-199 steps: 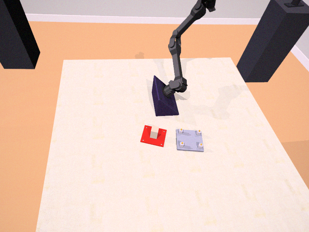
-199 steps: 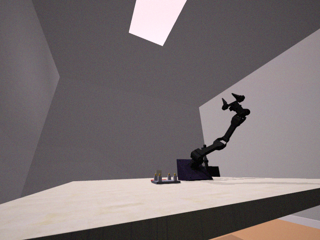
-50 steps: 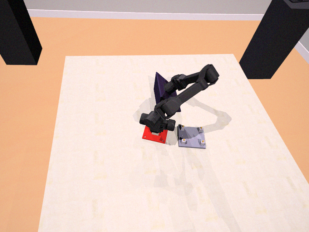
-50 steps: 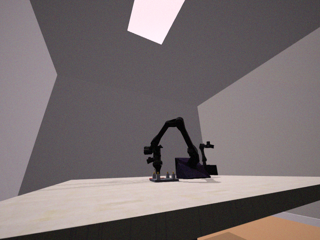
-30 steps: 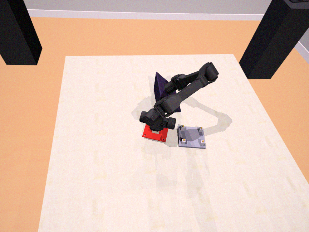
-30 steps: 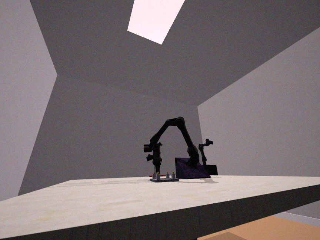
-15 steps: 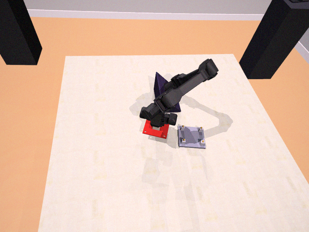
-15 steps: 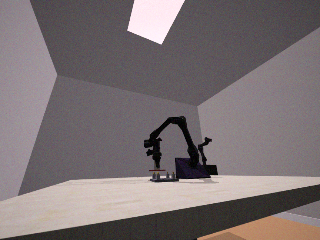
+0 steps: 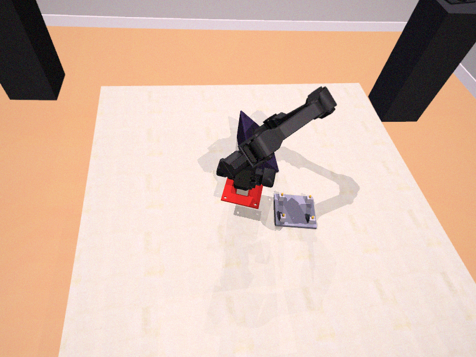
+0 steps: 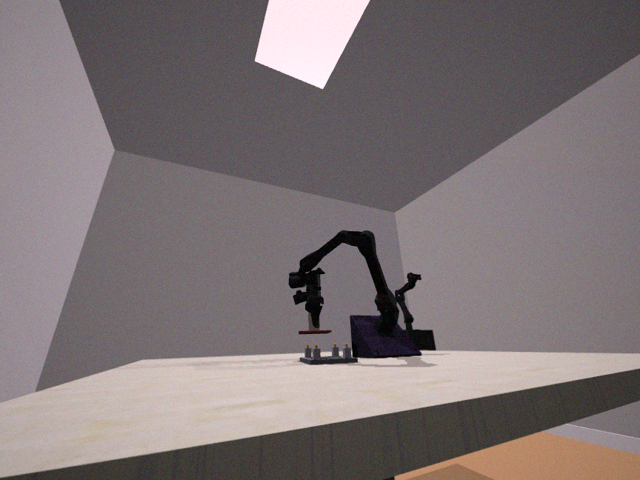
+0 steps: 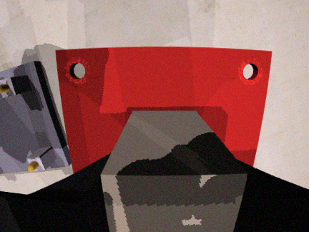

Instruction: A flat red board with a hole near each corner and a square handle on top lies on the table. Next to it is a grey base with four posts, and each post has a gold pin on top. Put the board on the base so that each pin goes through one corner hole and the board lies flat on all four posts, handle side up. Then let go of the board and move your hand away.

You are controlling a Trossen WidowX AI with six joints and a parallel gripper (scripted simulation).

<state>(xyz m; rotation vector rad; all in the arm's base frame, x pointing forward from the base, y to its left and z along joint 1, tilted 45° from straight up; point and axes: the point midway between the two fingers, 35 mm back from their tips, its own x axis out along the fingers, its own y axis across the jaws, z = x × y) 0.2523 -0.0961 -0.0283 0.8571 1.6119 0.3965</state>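
The grey base lies 20 cm to the left of my gripper tip, 11 cm below it and 4 cm ahead of it. From my gripper tip the other things lie so: red board right at my gripper tip.
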